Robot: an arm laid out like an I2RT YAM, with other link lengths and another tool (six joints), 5 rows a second.
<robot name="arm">
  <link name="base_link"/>
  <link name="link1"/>
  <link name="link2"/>
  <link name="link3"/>
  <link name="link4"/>
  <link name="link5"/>
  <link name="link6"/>
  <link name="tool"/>
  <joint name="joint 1" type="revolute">
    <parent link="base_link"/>
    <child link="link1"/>
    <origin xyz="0 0 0.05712" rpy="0 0 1.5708"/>
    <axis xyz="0 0 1"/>
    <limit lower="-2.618" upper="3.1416"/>
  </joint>
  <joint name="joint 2" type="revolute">
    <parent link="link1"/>
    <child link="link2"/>
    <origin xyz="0.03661 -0.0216 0.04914" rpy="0 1.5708 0"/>
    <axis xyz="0 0 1"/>
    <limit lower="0" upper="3.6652"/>
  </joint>
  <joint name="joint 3" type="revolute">
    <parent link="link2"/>
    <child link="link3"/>
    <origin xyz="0 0.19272 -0.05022" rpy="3.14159 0 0"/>
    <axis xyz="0 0 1"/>
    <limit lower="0" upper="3.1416"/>
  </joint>
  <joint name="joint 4" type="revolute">
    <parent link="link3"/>
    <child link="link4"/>
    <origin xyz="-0.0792 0.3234 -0.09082" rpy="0 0 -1.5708"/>
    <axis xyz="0 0 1"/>
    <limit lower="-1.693" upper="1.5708"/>
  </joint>
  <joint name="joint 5" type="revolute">
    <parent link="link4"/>
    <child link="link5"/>
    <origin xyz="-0.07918 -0.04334 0.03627" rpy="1.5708 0 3.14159"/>
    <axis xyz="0 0 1"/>
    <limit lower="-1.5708" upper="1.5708"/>
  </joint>
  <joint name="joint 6" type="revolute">
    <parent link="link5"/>
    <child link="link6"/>
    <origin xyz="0.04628 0 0.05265" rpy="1.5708 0 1.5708"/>
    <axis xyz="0 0 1"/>
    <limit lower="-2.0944" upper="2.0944"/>
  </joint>
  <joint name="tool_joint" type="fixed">
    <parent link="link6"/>
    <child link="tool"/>
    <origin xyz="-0.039 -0.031 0.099" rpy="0.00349 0 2.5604"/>
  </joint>
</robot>
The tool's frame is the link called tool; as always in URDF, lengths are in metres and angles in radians.
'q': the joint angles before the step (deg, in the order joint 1, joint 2, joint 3, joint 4, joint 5, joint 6). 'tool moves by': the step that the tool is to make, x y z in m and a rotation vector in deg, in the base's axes. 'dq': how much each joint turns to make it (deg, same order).
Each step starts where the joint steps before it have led.
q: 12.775, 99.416, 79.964, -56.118, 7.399, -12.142
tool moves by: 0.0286, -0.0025, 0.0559, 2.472, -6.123, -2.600
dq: -1.161, 0.008, 7.959, -1.657, -0.635, 1.724
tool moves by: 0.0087, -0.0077, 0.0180, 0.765, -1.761, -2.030
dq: -1.049, -0.103, 2.415, -0.769, -0.022, 1.071
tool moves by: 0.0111, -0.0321, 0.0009, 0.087, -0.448, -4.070
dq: -3.913, -0.023, -0.011, 0.425, 0.043, 0.153
